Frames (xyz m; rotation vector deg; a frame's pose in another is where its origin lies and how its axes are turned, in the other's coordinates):
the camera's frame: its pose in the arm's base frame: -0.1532 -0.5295 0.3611 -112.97 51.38 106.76
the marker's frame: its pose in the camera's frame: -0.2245 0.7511 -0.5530 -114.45 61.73 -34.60
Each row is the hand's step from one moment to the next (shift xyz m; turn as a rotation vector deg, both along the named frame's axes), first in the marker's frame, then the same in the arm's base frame.
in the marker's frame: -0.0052 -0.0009 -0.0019 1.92 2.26 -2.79
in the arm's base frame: -0.0036 -0.0012 0.0042 2.27 3.14 1.24
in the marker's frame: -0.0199 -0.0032 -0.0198 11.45 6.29 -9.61
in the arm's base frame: -0.0160 0.0058 0.0225 8.79 13.63 0.16
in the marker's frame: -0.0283 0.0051 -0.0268 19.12 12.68 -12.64
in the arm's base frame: -0.0142 0.0062 0.0361 17.25 19.71 -0.42
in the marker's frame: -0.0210 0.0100 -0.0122 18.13 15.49 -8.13
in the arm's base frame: -0.0036 -0.0024 0.0259 20.12 15.14 -0.68
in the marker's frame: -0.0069 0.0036 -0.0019 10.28 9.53 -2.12
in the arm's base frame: -0.0005 -0.0026 0.0076 12.56 6.44 -1.31
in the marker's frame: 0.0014 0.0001 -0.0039 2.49 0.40 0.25
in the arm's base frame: -0.0001 0.0040 0.0011 1.55 1.12 -1.66
